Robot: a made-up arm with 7 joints. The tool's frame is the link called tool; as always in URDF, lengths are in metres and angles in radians. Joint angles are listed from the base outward.
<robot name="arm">
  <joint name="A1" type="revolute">
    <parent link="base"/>
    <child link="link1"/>
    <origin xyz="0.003 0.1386 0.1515"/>
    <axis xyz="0 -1 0"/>
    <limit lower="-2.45" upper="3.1"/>
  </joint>
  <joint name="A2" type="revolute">
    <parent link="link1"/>
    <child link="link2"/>
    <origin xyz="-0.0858 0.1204 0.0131"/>
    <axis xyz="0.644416 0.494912 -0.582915"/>
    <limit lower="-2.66" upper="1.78"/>
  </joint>
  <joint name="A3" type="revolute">
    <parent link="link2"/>
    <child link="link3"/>
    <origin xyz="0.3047 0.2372 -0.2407"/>
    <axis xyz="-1 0 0"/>
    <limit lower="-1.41" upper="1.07"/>
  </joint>
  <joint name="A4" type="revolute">
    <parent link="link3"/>
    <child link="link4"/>
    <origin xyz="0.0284 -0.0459 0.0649"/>
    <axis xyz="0 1 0"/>
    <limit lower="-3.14" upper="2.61"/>
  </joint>
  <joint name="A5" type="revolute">
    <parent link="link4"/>
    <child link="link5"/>
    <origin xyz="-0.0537 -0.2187 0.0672"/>
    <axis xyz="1 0 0"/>
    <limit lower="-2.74" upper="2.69"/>
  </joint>
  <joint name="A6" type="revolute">
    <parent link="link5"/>
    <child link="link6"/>
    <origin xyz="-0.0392 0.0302 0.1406"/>
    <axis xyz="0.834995 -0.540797 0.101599"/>
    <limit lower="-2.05" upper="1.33"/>
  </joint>
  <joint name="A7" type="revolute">
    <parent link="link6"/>
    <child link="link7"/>
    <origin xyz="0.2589 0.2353 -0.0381"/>
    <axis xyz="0 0 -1"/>
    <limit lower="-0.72" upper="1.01"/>
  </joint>
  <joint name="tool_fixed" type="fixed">
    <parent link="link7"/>
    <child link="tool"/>
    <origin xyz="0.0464 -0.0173 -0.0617" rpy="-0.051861 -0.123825 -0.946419"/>
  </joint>
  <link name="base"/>
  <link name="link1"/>
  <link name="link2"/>
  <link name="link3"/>
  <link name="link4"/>
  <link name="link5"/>
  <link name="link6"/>
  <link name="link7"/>
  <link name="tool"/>
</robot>
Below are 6 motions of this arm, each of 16 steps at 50 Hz.
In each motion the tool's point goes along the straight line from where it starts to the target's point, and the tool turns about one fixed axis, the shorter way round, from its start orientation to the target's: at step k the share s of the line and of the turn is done. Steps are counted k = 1, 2, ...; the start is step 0. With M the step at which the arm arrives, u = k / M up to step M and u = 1 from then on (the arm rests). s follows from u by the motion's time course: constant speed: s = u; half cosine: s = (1 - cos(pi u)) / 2; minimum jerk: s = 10 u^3 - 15 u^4 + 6 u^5.
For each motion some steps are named. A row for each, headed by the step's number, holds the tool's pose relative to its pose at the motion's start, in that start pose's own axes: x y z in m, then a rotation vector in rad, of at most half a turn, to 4 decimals.
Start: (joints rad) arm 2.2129 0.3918 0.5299 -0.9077 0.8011 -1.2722 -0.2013
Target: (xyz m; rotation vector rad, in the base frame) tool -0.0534 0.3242 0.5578 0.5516 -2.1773 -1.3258
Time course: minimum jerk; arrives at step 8
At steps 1, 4, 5, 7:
1: 0.0000 0.0000 0.0001 -0.0010 0.0004 -0.0007
4: 0.0002 -0.0002 0.0034 -0.0299 0.0128 -0.0213
5: 0.0002 -0.0003 0.0049 -0.0434 0.0186 -0.0309
7: 0.0003 -0.0004 0.0066 -0.0589 0.0253 -0.0420

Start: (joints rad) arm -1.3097 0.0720 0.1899 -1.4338 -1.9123 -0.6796 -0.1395
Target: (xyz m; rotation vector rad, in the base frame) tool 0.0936 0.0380 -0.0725 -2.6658 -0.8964 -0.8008
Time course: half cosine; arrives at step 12
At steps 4, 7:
4: -0.0076 0.0024 -0.0079 -0.0367 0.0053 0.0291
7: -0.0192 0.0060 -0.0199 -0.0924 0.0134 0.0734

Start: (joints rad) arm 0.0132 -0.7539 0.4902 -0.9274 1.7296 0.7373 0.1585
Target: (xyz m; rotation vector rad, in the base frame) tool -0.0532 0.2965 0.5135 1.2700 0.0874 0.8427
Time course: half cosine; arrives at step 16
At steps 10, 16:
10: -0.0642 -0.0641 0.0245 0.0070 -0.0940 0.3125
16: -0.0929 -0.0928 0.0354 0.0101 -0.1360 0.4520

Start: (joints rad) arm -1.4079 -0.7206 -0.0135 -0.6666 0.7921 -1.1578 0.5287
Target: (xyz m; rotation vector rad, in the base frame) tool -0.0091 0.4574 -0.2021 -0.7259 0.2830 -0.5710
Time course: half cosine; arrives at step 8
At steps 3, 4, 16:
3: 0.0069 0.0030 0.0083 0.0397 -0.0159 -0.0178
4: 0.0111 0.0048 0.0134 0.0643 -0.0257 -0.0288
16: 0.0222 0.0096 0.0269 0.1285 -0.0514 -0.0577

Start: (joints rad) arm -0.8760 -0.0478 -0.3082 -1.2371 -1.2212 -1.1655 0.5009
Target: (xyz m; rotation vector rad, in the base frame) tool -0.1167 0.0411 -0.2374 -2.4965 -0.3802 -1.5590
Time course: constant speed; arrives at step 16
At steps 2, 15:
2: -0.0075 -0.0098 -0.0076 -0.0176 -0.0216 0.0424
15: -0.0566 -0.0733 -0.0570 -0.1320 -0.1619 0.3178

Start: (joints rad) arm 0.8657 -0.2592 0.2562 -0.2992 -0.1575 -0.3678 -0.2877
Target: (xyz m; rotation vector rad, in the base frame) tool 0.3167 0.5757 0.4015 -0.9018 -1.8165 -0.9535
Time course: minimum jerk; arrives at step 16
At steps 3, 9, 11, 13, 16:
3: -0.0011 0.0005 0.0041 -0.0062 -0.0231 0.0005
9: -0.0135 0.0059 0.0524 -0.0789 -0.2914 0.0059
11: -0.0180 0.0078 0.0697 -0.1051 -0.3879 0.0078
13: -0.0209 0.0091 0.0809 -0.1219 -0.4499 0.0090
16: -0.0219 0.0095 0.0851 -0.1281 -0.4730 0.0095

